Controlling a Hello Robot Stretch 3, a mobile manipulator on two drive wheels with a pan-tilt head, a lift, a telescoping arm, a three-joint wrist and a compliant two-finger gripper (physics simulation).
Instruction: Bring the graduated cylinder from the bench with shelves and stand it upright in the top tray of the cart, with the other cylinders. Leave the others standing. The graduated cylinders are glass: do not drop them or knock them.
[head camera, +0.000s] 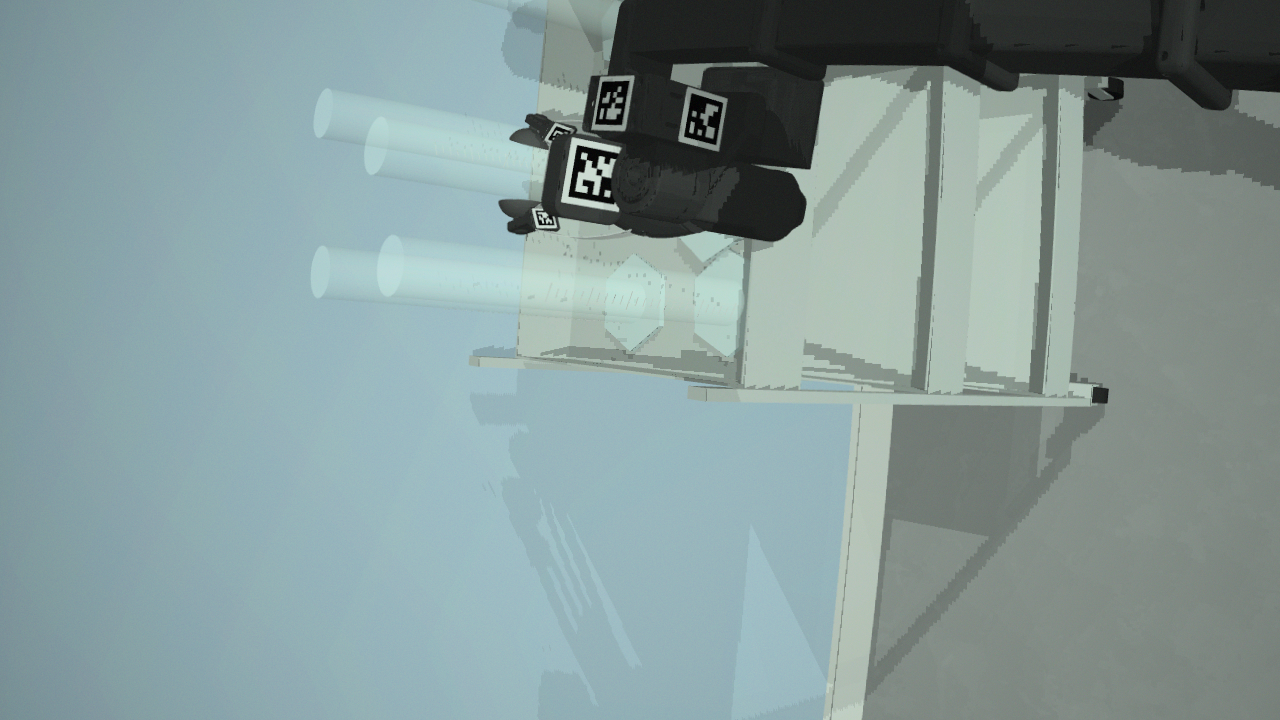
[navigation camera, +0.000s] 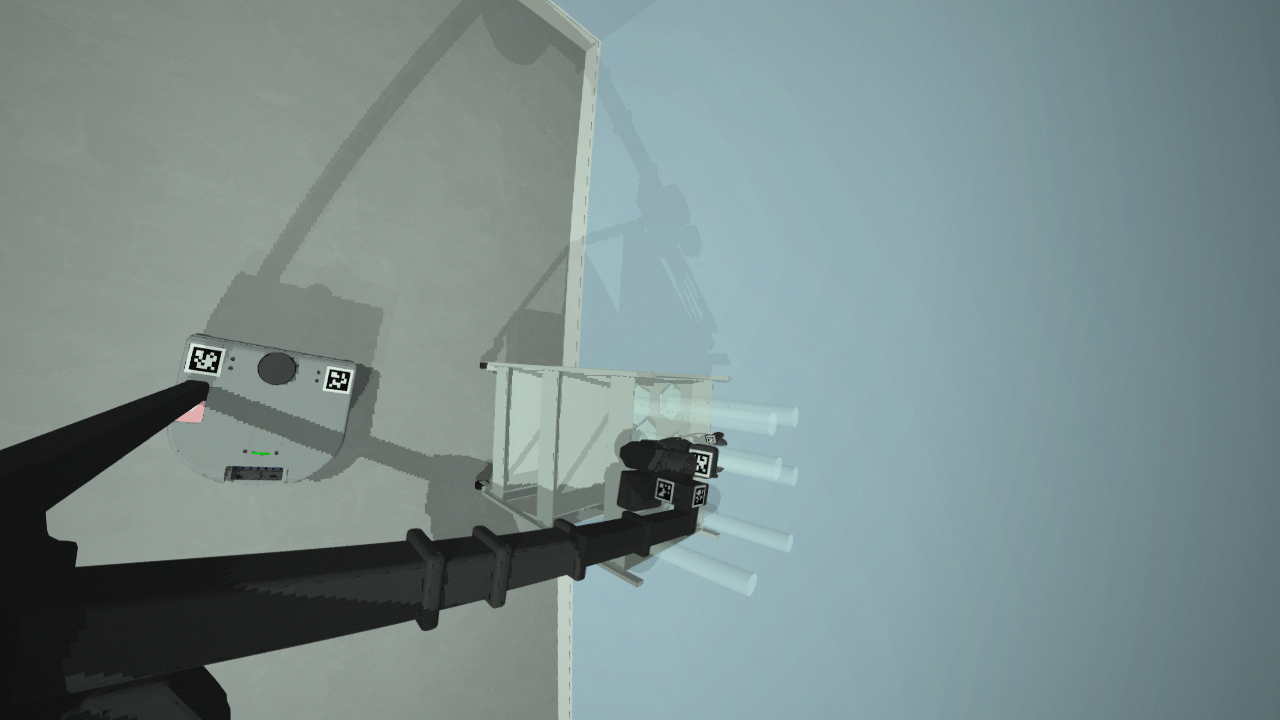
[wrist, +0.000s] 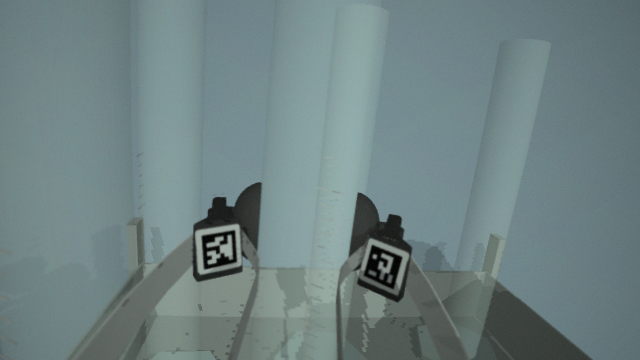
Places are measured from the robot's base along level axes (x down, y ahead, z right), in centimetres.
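Pixels of known places: gripper, fingertip midpoint: (head camera: 515, 172) (navigation camera: 720, 454); robot's base, link origin: (navigation camera: 277, 367).
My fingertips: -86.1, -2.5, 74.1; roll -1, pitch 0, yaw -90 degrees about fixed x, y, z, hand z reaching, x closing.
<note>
Ahead of a thing's pixels: the offset from my fingertips to its top centre, as dx, dy, dz. "spot": to the spot under its first point.
My gripper (head camera: 521, 174) (navigation camera: 718, 454) (wrist: 307, 214) is shut on a clear graduated cylinder {-14.2, +0.0, -3.5} (head camera: 447, 156) (navigation camera: 756, 463) (wrist: 295, 125), with a fingertip against each side. The cylinder looks about upright, nearly parallel to the others, over the top tray of the pale cart (head camera: 774, 313) (navigation camera: 548, 447). Its foot is hard to see through the overlapping glass, so I cannot tell whether it touches the tray. Another cylinder (wrist: 357, 100) stands close behind it. Others stand to the left (wrist: 170, 125) and right (wrist: 510, 140) in the wrist view. The bench with shelves does not show.
Two cylinders {spot: -11.9, +10.0, +3.6} (head camera: 349, 273) {spot: -11.6, +7.9, -9.6} (head camera: 429, 268) stand close together beside the gripper in the head view. More cylinders {-13.6, -18.5, +14.1} (navigation camera: 756, 532) {-13.6, -22.0, -6.2} (navigation camera: 716, 571) stand on the arm's side. The blue wall (head camera: 313, 537) (navigation camera: 984, 268) is behind the cart. My base (navigation camera: 268, 411) is on the grey floor.
</note>
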